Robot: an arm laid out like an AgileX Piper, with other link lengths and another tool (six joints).
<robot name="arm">
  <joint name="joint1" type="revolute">
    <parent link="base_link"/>
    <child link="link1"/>
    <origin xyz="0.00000 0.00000 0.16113"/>
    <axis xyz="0 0 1"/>
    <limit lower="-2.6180" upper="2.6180"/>
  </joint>
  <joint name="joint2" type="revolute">
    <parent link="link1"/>
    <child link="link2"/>
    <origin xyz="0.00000 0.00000 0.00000" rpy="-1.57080 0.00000 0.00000"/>
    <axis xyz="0 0 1"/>
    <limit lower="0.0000" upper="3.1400"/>
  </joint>
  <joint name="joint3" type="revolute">
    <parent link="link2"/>
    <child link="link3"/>
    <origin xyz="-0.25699 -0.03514 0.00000"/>
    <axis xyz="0 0 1"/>
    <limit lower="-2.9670" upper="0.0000"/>
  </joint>
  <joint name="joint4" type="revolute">
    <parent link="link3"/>
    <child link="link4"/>
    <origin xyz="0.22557 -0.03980 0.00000" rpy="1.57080 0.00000 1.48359"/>
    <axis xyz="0 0 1"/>
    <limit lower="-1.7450" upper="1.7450"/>
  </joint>
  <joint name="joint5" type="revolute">
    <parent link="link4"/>
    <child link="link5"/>
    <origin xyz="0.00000 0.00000 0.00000" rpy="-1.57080 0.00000 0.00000"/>
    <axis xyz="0 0 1"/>
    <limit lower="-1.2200" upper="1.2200"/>
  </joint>
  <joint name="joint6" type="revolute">
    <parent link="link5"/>
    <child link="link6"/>
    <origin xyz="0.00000 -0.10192 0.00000" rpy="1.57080 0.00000 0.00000"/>
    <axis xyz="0 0 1"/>
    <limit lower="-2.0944" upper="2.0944"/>
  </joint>
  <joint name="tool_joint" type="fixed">
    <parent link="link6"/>
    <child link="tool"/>
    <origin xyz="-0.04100 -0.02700 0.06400" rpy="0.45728 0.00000 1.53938"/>
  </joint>
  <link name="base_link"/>
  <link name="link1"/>
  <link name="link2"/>
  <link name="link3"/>
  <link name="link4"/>
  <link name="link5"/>
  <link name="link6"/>
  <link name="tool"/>
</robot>
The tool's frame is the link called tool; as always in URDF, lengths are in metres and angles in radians.
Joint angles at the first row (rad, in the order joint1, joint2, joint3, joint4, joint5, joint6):
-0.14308, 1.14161, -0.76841, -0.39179, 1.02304, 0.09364
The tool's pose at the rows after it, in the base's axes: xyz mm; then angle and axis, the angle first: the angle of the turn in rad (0 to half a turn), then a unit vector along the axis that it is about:
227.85, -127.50, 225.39, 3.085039, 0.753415, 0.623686, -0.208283
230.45, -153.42, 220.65, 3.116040, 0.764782, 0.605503, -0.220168
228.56, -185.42, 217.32, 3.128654, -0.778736, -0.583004, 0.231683
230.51, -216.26, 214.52, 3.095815, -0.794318, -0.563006, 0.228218
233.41, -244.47, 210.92, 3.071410, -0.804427, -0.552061, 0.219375
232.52, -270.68, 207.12, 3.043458, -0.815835, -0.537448, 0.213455
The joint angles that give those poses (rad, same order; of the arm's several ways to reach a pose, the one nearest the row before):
-0.22437, 1.22700, -0.80485, -0.39040, 1.00695, 0.08470
-0.33308, 1.30083, -0.85164, -0.38449, 0.98994, 0.02360
-0.45741, 1.37891, -0.91611, -0.37494, 0.98758, -0.04892
-0.56482, 1.46693, -1.00010, -0.34507, 0.98020, -0.11250
-0.65564, 1.55154, -1.08515, -0.30434, 0.97093, -0.18556
-0.73022, 1.62943, -1.16937, -0.27446, 0.98167, -0.23408

